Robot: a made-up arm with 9 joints. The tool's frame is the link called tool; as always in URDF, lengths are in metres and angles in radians.
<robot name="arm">
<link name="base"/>
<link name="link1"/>
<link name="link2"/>
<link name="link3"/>
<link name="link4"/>
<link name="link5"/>
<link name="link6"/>
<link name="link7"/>
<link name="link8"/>
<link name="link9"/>
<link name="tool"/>
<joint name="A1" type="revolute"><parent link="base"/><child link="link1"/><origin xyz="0 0 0.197" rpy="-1.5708 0 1.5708"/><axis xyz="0 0 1"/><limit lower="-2.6" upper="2.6"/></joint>
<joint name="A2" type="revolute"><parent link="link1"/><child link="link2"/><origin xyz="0.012 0.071 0.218" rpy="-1.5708 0 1.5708"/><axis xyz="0 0 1"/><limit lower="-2.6" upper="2.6"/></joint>
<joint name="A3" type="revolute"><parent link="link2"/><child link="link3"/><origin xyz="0.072 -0.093 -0.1" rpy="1.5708 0 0"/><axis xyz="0 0 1"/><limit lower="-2.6" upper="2.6"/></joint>
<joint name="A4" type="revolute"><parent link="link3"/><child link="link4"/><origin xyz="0.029 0.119 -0.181" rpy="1.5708 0 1.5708"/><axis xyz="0 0 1"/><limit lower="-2.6" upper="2.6"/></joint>
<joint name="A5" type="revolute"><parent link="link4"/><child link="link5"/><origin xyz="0.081 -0.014 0.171" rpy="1.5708 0 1.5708"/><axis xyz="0 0 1"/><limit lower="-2.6" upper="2.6"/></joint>
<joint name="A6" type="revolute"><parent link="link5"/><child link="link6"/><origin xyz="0.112 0.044 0.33" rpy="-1.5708 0 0"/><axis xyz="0 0 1"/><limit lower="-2.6" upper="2.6"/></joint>
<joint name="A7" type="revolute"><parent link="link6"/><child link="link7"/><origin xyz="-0.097 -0.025 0.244" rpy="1.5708 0 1.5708"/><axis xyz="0 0 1"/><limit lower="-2.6" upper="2.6"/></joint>
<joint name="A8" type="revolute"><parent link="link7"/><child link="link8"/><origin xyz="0.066 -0.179 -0.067" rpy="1.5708 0 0"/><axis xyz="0 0 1"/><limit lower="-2.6" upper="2.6"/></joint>
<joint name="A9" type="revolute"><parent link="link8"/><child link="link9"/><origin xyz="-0.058 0.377 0.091" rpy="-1.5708 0 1.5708"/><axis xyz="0 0 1"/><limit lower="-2.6" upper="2.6"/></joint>
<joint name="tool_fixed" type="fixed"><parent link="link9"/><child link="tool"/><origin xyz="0.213 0.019 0.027" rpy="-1.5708 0 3.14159"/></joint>
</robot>
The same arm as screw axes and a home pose.
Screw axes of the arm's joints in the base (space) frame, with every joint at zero. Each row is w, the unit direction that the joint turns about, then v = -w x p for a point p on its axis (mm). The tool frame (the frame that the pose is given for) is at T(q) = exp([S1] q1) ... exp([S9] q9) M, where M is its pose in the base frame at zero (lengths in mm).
S1: w -1 0 0 v 0 -197 0
S2: w 0 -1 0 v 126 0 218
S3: w -1 0 0 v 0 -54 112
S4: w 0 0 -1 v 7 -130 0
S5: w 0 -1 0 v -146 0 116
S6: w 0 0 -1 v 418 -228 0
S7: w -1 0 0 v 0 434 -443
S8: w 0 0 1 v -377 64 0
S9: w 0 -1 0 v -164 0 441
M: xyz -654 -462 -183 (mm) rpy 0 0 0 (rad, as in URDF)
Joint limits (rad, base to tool): -2.6..2.6 -2.6..2.6 -2.6..2.6 -2.6..2.6 -2.6..2.6 -2.6..2.6 -2.6..2.6 -2.6..2.6 -2.6..2.6

